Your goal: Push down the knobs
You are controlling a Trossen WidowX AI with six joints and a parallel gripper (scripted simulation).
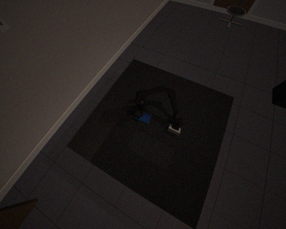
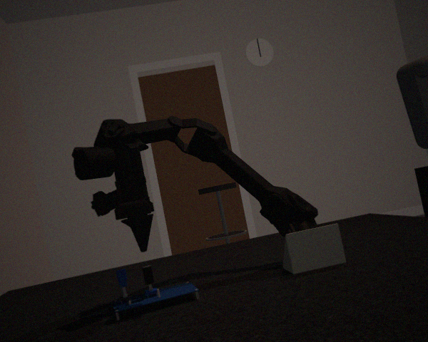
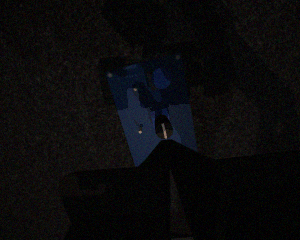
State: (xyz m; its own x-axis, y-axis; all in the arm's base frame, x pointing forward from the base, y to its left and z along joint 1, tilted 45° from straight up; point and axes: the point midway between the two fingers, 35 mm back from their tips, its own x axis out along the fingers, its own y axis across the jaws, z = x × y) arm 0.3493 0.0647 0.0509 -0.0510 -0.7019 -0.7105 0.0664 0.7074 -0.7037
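Now: the dark knob 4 cm below my gripper tip. Also, from my gripper tip: blue knob (5 cm ahead, 1 cm to the right, 4 cm below).
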